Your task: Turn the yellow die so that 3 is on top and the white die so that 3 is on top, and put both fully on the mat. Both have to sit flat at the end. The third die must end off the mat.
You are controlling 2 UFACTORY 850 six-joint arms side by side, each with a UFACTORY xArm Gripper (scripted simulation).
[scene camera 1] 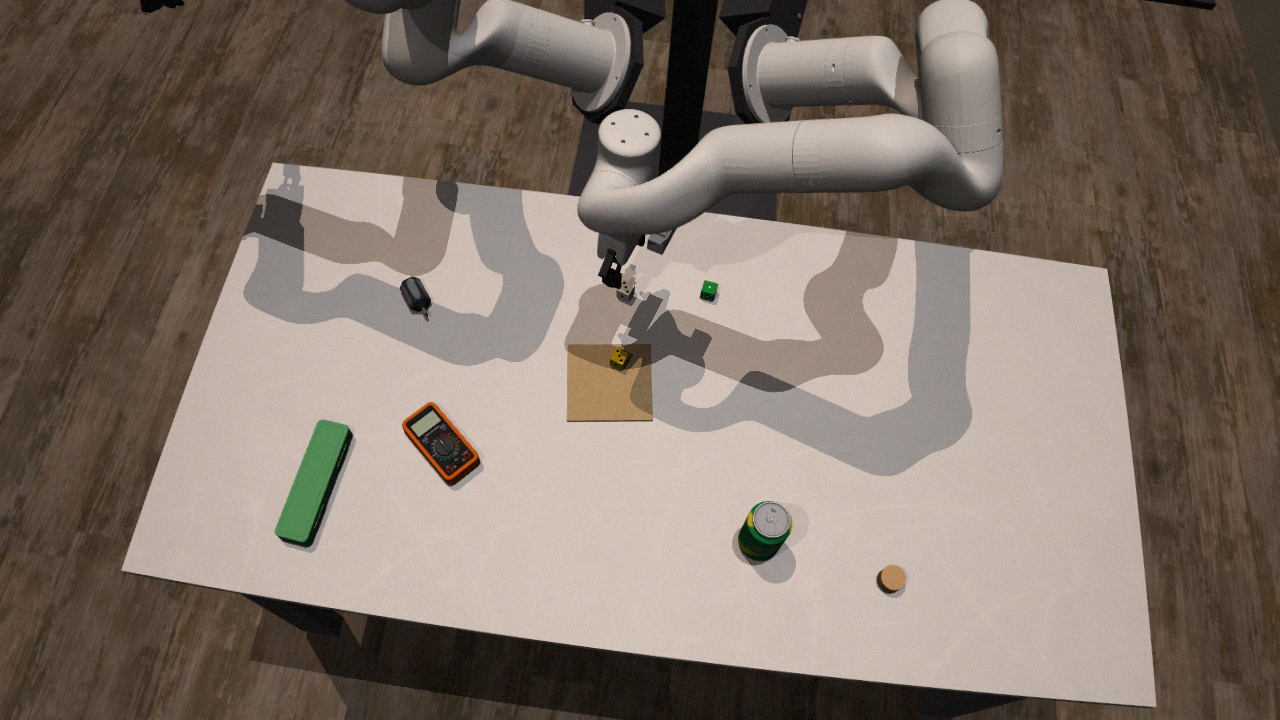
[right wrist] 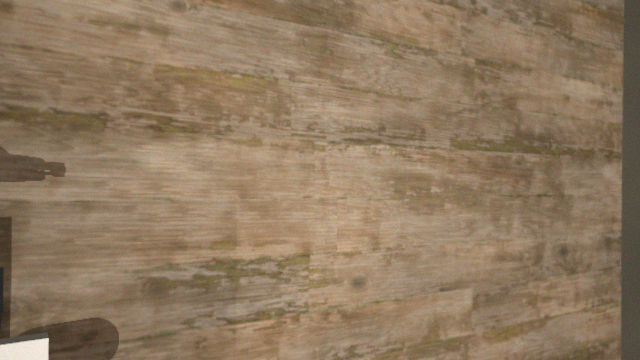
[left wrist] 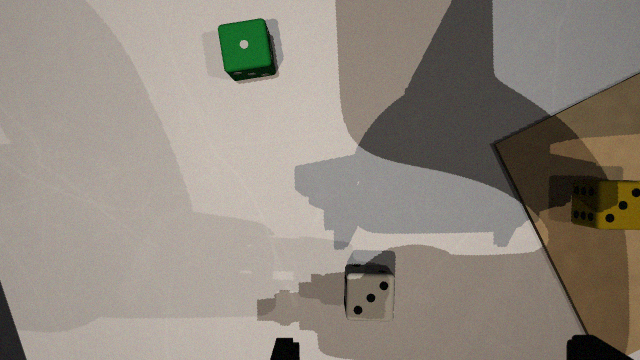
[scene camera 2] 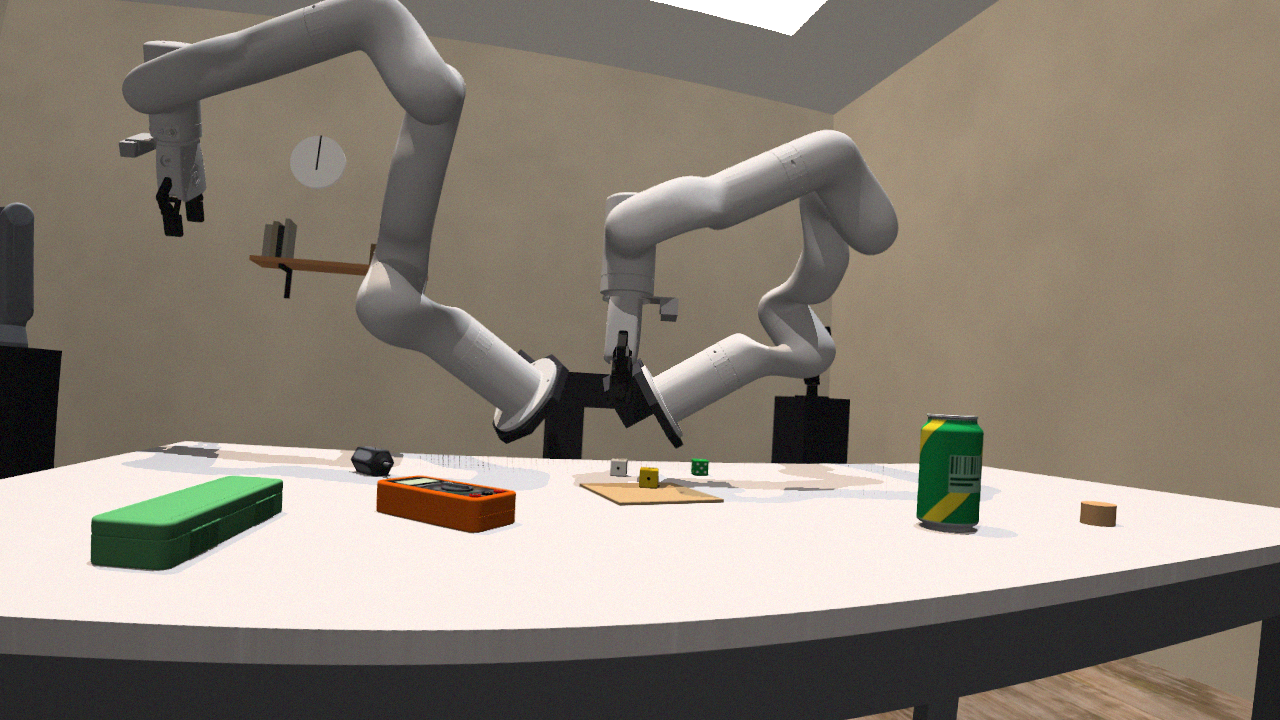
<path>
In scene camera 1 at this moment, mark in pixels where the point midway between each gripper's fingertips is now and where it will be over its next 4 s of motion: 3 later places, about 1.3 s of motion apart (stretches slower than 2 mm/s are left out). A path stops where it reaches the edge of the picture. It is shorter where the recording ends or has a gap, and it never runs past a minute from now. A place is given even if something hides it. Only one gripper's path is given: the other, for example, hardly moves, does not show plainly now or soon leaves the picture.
My left gripper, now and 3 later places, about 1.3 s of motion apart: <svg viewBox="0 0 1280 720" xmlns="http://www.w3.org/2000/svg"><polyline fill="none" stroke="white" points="623,263 625,264 625,269 625,282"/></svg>
</path>
